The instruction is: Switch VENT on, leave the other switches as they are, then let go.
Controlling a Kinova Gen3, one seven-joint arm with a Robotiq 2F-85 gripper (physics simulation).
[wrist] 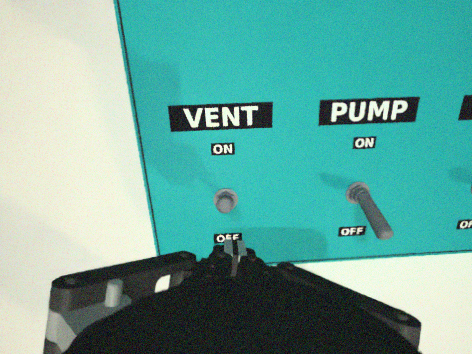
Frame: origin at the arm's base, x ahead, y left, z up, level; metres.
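Seen in the pictures: gripper, fingertip midpoint: (232, 253).
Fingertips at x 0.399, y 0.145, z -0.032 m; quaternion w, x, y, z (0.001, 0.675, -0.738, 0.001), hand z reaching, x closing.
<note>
A point is followed by its place in that frame.
The VENT switch (225, 201) @(x 0.436, y 0.151, z -0.027 m) is a short grey lever on the teal panel (280, 60) @(x 0.542, y 0.113, z -0.039 m), below the ON label (222, 149) @(x 0.476, y 0.155, z -0.061 m). It is seen almost end-on, its tip pointing toward the camera, so its exact tilt is hard to tell. My gripper (232, 253) @(x 0.399, y 0.145, z -0.032 m) is shut and empty. Its fingertips appear below the VENT lever, over the lower part of the OFF label (227, 237) @(x 0.396, y 0.149, z -0.089 m), with a gap between them and the lever in the view. The PUMP switch (372, 212) @(x 0.429, y 0.034, z -0.049 m) points out and down to the right, past its OFF label (352, 231) @(x 0.405, y 0.028, z -0.089 m).
Part of another switch and its labels shows at the right edge, right of PUMP. The panel's left edge runs beside VENT, with a pale surface (65, 150) @(x 0.481, y 0.354, z -0.161 m) beyond it. The panel's lower edge passes behind my gripper.
</note>
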